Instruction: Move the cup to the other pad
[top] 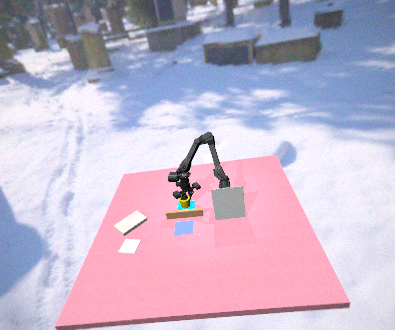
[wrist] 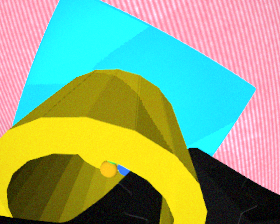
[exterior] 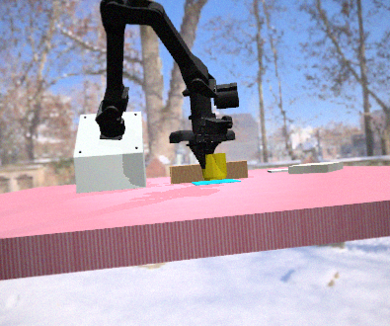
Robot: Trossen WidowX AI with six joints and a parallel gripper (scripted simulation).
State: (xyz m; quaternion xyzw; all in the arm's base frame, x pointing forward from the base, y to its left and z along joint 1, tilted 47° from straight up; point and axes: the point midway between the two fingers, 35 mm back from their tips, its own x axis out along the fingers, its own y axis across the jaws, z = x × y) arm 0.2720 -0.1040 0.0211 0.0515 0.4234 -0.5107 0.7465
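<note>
Right now the cyan pad is 2 cm ahead of my gripper tip, 2 cm to the left of it and 5 cm below it. Also, from my gripper tip: wooden bar 1 cm ahead, 12 cm to the left, 2 cm below; light blue pad 1 cm ahead, 22 cm to the left, 5 cm below; yellow cup 2 cm ahead, 2 cm to the left.
</note>
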